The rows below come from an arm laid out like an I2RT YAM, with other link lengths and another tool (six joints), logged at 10 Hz.
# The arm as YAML. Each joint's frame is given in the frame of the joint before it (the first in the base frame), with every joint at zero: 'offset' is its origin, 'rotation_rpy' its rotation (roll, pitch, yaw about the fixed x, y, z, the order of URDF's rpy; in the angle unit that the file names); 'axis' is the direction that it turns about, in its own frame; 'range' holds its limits. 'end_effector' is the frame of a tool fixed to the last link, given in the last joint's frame.
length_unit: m
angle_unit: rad
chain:
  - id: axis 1
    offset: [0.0, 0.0, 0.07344]
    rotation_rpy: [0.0, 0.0, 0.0]
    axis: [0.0, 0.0, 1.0]
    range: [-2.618, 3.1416]
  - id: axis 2
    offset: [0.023, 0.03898, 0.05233]
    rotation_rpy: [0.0, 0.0, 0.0]
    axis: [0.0, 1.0, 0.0]
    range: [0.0, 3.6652]
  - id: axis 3
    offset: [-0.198, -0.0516, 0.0]
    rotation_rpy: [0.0, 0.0, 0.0]
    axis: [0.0, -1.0, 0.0]
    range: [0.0, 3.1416]
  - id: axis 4
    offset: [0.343, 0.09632, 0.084]
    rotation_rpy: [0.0, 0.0, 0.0]
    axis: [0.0, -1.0, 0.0]
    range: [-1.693, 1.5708]
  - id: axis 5
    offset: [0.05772, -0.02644, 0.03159]
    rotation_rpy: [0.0, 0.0, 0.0]
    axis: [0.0, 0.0, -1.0]
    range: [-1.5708, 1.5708]
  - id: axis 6
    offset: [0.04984, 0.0, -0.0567]
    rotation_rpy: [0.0, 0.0, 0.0]
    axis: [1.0, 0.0, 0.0]
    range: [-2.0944, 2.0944]
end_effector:
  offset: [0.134, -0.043, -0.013]
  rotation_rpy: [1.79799, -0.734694, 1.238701]
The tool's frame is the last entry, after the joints.
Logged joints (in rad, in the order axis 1, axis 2, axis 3, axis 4, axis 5, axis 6), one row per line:
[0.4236, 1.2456, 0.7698, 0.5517, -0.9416, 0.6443]
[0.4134, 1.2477, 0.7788, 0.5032, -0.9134, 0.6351]
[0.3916, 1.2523, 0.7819, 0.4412, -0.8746, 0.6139]
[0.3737, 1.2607, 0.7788, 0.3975, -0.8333, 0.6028]
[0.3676, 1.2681, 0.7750, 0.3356, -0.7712, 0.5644]
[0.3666, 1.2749, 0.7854, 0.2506, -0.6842, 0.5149]
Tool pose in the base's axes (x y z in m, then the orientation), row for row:
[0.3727, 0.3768, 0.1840, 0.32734, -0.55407, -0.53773, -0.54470]
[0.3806, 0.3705, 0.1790, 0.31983, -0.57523, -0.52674, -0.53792]
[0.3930, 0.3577, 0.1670, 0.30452, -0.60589, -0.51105, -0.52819]
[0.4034, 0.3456, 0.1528, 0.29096, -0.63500, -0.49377, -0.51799]
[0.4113, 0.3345, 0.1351, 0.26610, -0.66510, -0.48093, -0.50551]
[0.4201, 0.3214, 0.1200, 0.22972, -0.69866, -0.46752, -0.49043]
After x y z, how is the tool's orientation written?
As a quaternion, w x y z.
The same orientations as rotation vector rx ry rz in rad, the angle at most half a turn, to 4 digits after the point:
[-1.4511, -1.4083, -1.4265]
[-1.5120, -1.3846, -1.4140]
[-1.6047, -1.3535, -1.3989]
[-1.6932, -1.3166, -1.3812]
[-1.7959, -1.2986, -1.3650]
[-1.9224, -1.2864, -1.3495]

